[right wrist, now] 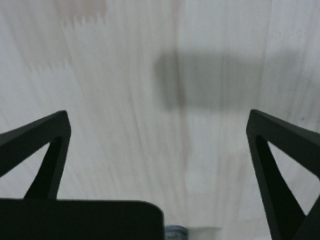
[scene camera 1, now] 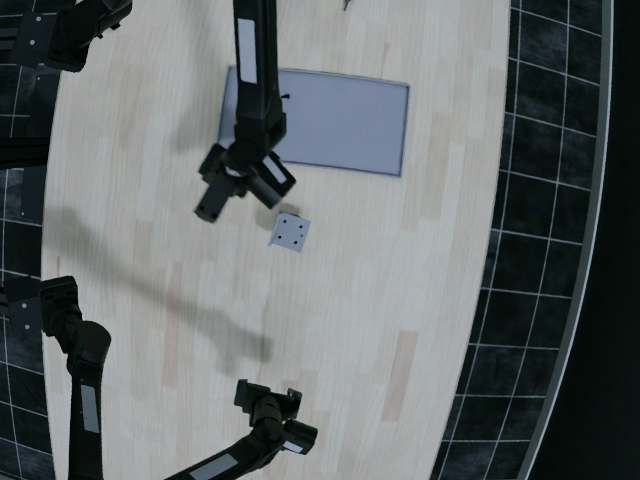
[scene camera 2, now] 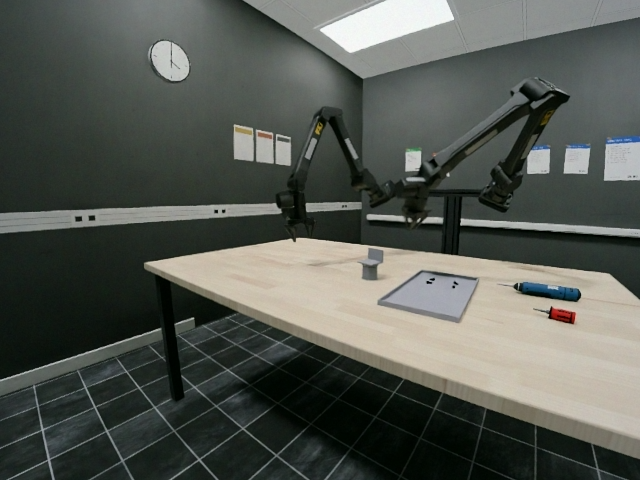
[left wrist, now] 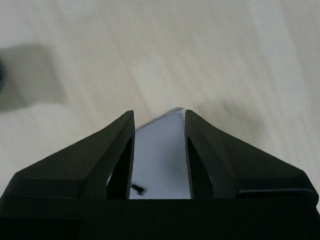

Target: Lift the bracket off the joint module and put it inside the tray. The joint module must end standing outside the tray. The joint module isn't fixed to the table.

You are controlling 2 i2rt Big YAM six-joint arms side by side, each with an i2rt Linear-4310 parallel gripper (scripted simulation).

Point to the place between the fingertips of the right gripper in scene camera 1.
267,385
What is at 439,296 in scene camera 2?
A grey tray.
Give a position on a grey tray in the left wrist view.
At 159,166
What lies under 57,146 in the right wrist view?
The right gripper.
